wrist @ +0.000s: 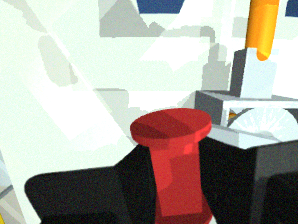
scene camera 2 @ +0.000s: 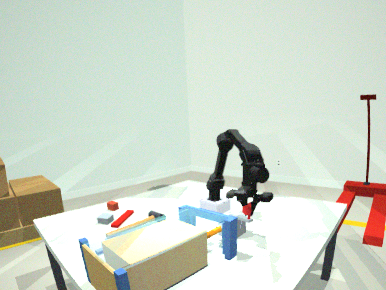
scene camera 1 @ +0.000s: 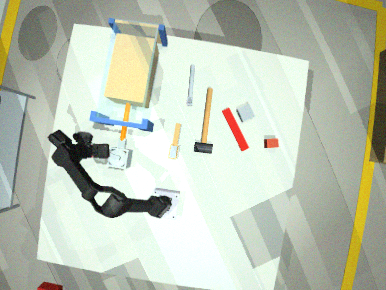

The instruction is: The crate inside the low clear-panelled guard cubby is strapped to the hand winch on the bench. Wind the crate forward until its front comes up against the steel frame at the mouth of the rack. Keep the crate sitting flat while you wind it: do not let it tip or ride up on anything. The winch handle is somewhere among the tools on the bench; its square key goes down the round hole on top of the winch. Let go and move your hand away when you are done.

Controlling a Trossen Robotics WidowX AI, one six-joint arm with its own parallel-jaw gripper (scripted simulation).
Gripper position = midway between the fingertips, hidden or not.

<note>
In view: the gripper (scene camera 2: 248,215).
The gripper is seen too in the wrist view (wrist: 168,136).
</note>
